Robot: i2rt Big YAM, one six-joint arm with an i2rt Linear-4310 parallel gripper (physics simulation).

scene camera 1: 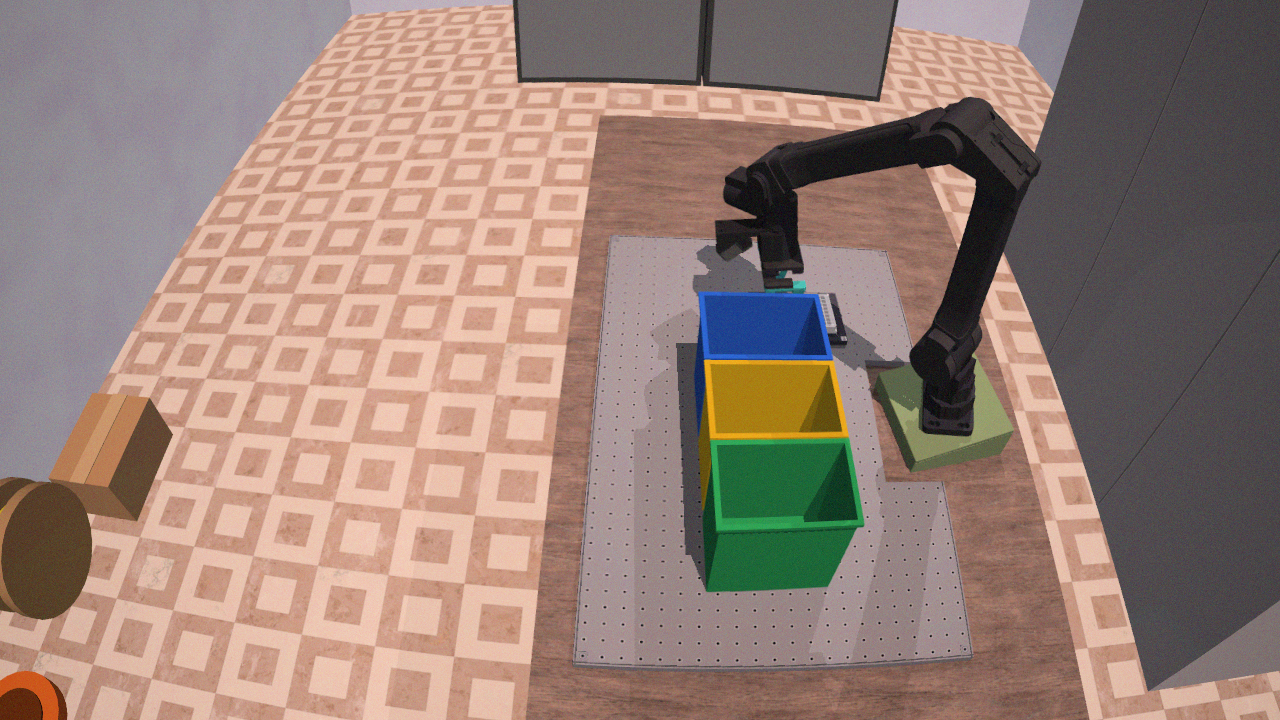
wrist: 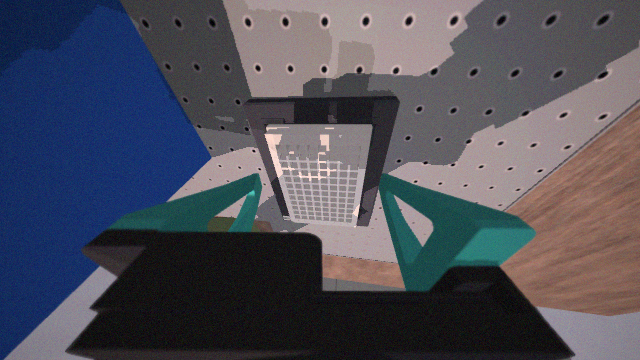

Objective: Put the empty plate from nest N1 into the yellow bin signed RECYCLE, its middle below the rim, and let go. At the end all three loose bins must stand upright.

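Seen in the pictures: gripper, between the fingertips: (wrist: pixel 320 180); arm's base, origin of its link: (scene camera 1: pixel 947 404).
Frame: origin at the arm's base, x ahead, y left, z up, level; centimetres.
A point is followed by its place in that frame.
The white gridded plate (scene camera 1: pixel 828 313) {x 21.9, y -16.6, z -1.2 cm} (wrist: pixel 320 185) {x 27.9, y -15.8, z -1.2 cm} lies in a dark nest (scene camera 1: pixel 839 324) {x 19.5, y -15.8, z -2.5 cm} (wrist: pixel 382 130) {x 34.2, y -19.4, z -2.5 cm} on the perforated board, right beside the blue bin. No label on the nest can be read. My gripper (wrist: pixel 320 180) {x 30.5, y -15.5, z 0.9 cm} is open and empty, with its teal fingertips spread on either side of the plate in the wrist view; how high they are above it is hard to tell. In the scene view part of the fingers is hidden behind the blue bin (scene camera 1: pixel 765 326) {x 32.3, y -1.0, z 8.0 cm} (wrist: pixel 90 125) {x 32.3, y -1.3, z 2.8 cm}. The yellow bin (scene camera 1: pixel 774 398) {x 29.0, y 11.8, z 7.1 cm} stands upright between the blue bin and the green bin (scene camera 1: pixel 778 559) {x 24.4, y 36.5, z 5.4 cm}, which are upright too. The RECYCLE sign does not show.
The perforated board (scene camera 1: pixel 617 537) {x 46.2, y 33.0, z -3.6 cm} (wrist: pixel 280 45) {x 37.6, y -10.6, z -3.7 cm} lies on a wooden table top (scene camera 1: pixel 680 170) {x 56.5, y -56.9, z -5.0 cm} (wrist: pixel 590 240) {x 25.8, y -53.7, z -5.0 cm}. The arm's base stands on a green block (scene camera 1: pixel 904 420) {x 7.1, y 3.7, z -1.6 cm} right of the bins. The three bins stand close together in a row, with tall walls near the gripper.
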